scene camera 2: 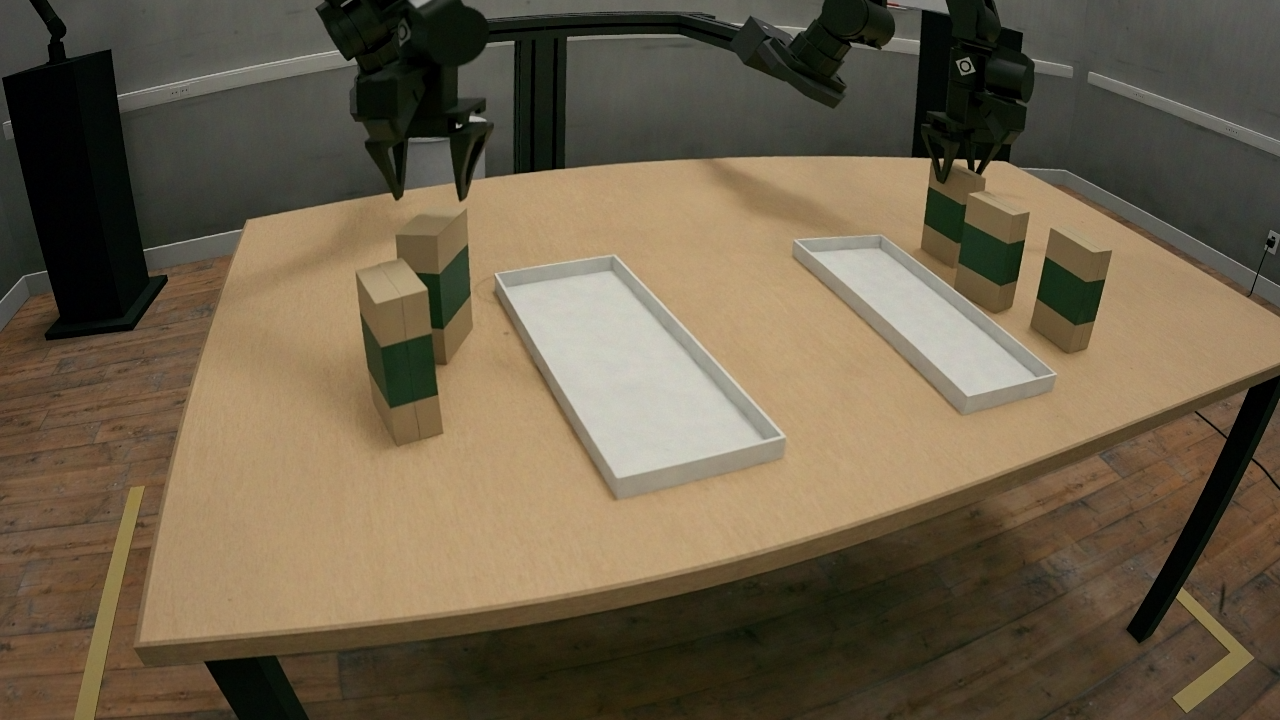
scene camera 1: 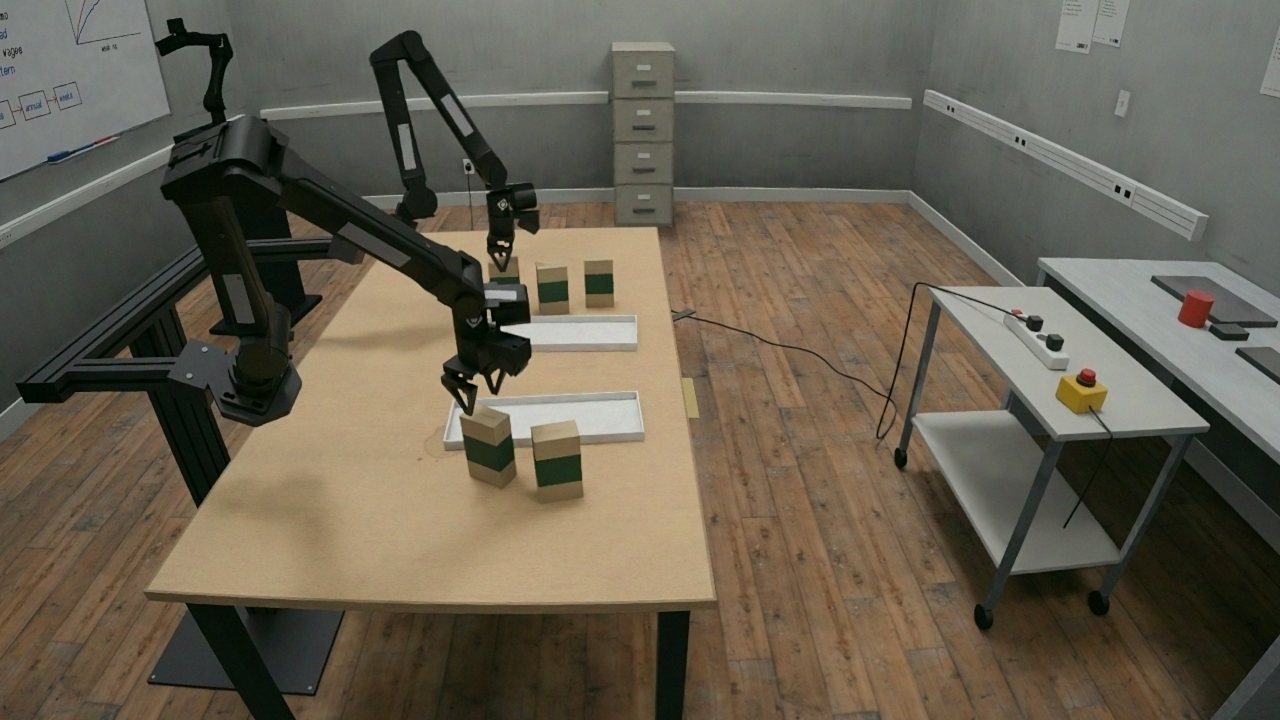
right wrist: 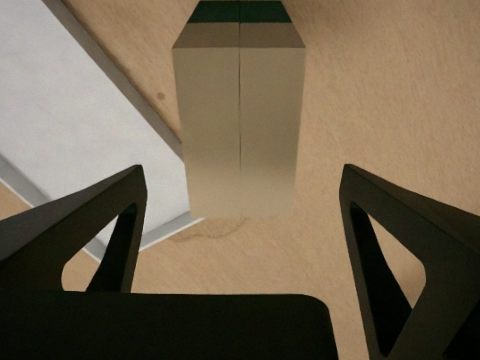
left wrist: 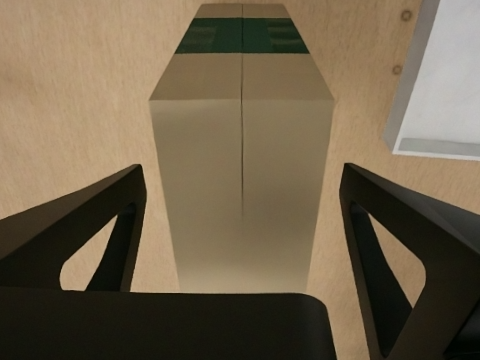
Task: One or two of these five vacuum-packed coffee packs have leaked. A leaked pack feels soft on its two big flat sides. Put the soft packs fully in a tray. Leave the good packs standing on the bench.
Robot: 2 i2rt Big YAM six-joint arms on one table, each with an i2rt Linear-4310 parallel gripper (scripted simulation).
Labels:
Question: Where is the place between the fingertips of the right gripper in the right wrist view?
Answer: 243, 178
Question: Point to a white tray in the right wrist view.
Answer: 72, 130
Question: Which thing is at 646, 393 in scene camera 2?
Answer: A white tray.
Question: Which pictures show the right gripper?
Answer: Scene camera 2, scene camera 1 and the right wrist view only.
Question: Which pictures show the left gripper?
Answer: Scene camera 2, scene camera 1 and the left wrist view only.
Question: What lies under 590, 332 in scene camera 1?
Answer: A white tray.

